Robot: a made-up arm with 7 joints.
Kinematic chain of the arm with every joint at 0, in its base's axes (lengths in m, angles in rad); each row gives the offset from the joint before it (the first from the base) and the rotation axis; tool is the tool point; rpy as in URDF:
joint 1: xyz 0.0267 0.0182 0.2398 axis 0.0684 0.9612 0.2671
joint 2: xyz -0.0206 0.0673 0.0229 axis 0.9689 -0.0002 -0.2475
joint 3: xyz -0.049 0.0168 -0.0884 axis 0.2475 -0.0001 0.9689
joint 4: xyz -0.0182 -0.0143 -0.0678 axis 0.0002 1 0
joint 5: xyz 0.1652 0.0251 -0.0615 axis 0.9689 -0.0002 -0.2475
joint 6: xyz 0.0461 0.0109 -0.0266 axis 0.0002 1 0
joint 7: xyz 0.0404 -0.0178 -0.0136 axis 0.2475 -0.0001 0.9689
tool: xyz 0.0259 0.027 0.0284 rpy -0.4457 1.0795 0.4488
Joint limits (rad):
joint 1: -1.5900..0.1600
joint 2: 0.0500..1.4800
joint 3: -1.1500..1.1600
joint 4: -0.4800..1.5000
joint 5: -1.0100..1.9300
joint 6: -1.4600..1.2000
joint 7: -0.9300..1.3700
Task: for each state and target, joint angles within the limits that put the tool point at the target. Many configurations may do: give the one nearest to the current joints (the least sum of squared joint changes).
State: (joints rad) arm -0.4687 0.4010 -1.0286 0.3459 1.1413 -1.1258 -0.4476
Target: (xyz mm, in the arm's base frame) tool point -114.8 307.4 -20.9
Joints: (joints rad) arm 0.0945 0.9734 -1.1500 0.9515 1.3210 -1.0332 -0.5457
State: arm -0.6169 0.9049 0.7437 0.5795 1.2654 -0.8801 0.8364
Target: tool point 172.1 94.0 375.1
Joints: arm -1.2648 0.7610 0.0731 -0.3376 1.2694 -0.7395 0.6494
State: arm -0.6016 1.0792 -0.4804 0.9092 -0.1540 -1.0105 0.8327
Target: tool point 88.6 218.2 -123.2
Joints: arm -0.3089 0.3232 -0.6062 1.3337 -0.1547 -0.5464 0.6085
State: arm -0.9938 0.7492 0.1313 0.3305 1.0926 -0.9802 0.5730
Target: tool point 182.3 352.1 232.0
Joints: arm -0.5126 0.8916 0.6935 0.5062 0.9926 -1.1510 0.6967
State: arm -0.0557 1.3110 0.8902 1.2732 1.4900 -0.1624 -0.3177
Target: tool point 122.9 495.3 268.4
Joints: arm -0.1026 1.3480 0.8048 0.9544 1.4597 -0.3242 -0.2415
